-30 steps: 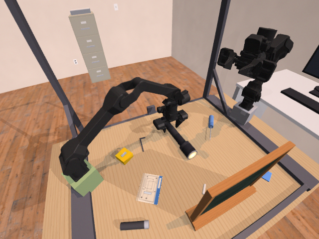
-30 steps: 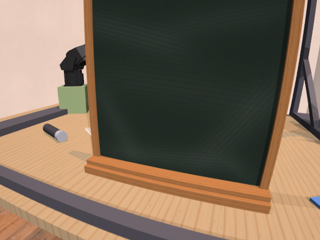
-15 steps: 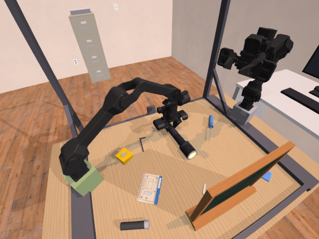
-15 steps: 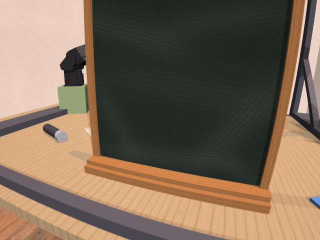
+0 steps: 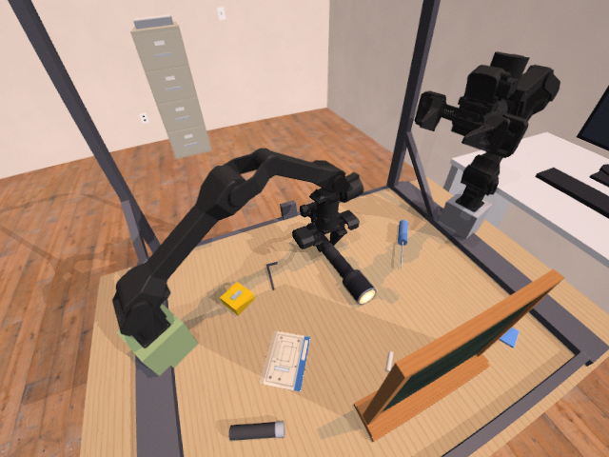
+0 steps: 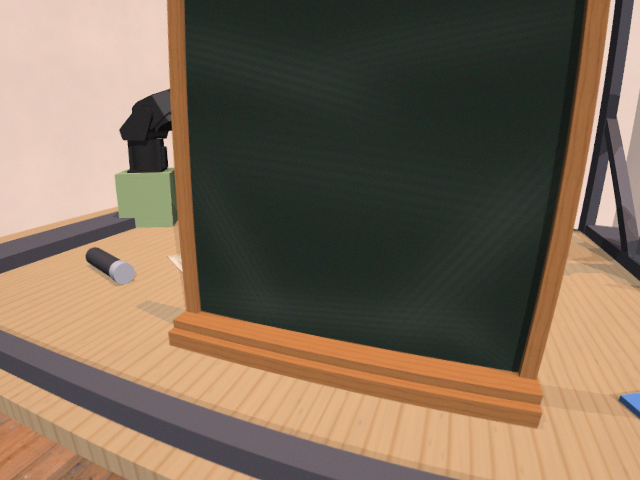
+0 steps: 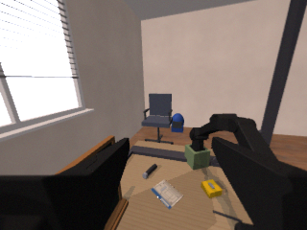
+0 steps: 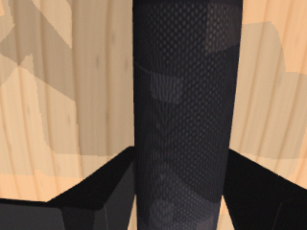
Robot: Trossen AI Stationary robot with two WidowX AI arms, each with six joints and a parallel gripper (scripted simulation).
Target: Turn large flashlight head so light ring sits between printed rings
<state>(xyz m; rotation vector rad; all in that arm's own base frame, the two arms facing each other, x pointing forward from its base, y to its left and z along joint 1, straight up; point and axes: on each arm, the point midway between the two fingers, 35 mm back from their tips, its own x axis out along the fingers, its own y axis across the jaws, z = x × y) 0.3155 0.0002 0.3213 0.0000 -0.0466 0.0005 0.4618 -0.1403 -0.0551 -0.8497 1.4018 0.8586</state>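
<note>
Right now my left hand is 40 cm above the flashlight head, 13 cm to the left of it and 1 cm past it. Round my left hand: chalk stick: 42 cm below, 17 cm ahead, 16 cm to the right; booklet: 43 cm below, 36 cm to the right, 6 cm ahead; blue pad: 43 cm below, 24 cm ahead, 13 cm to the left.
</note>
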